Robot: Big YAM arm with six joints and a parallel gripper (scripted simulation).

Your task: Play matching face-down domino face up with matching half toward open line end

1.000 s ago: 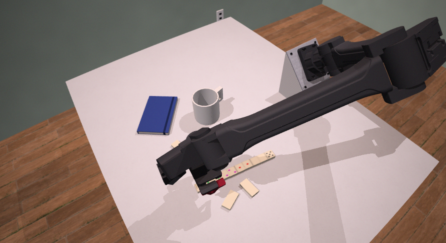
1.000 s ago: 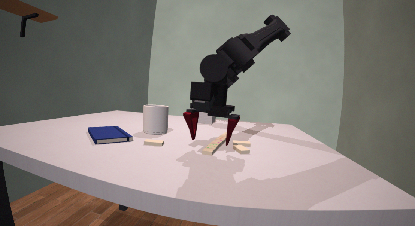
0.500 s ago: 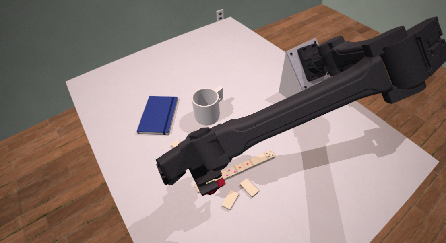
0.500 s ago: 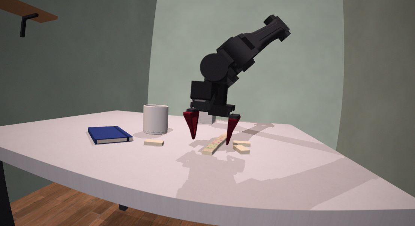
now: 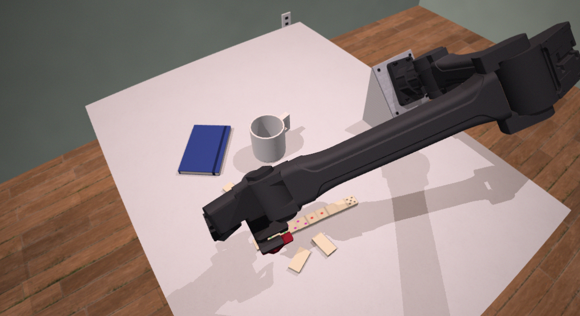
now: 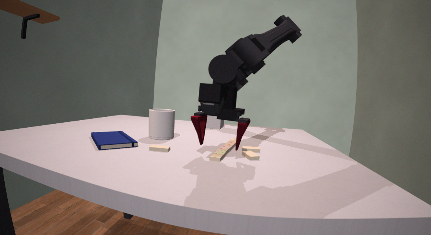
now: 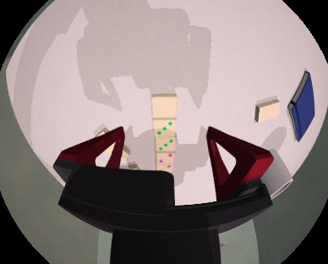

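Right now my hand is 30 mm above the domino. Round my hand: white mug: 230 mm to the right, 140 mm behind, 10 mm above; then blue notebook: 330 mm to the right, 30 mm below, 10 mm ahead.
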